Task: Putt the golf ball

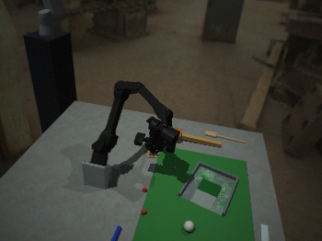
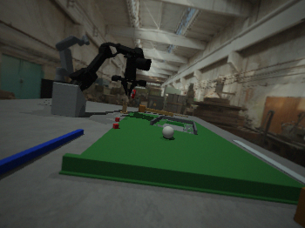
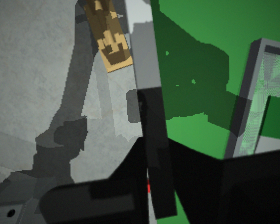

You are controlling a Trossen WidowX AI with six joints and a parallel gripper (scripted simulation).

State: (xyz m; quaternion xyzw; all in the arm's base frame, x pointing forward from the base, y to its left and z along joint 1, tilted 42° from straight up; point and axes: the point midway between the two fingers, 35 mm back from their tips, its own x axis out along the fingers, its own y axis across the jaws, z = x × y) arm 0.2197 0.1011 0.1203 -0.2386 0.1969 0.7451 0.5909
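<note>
Now: gripper tip 11 cm to the right of the red putter, 2 cm below it and 2 cm past it. From my gripper tip the other things lie so: blue bar: 50 cm to the right, 11 cm below, 2 cm ahead; white golf ball: 25 cm ahead, 24 cm to the right, 10 cm below; thin wooden stick: 45 cm to the left, 28 cm ahead, 12 cm below.
</note>
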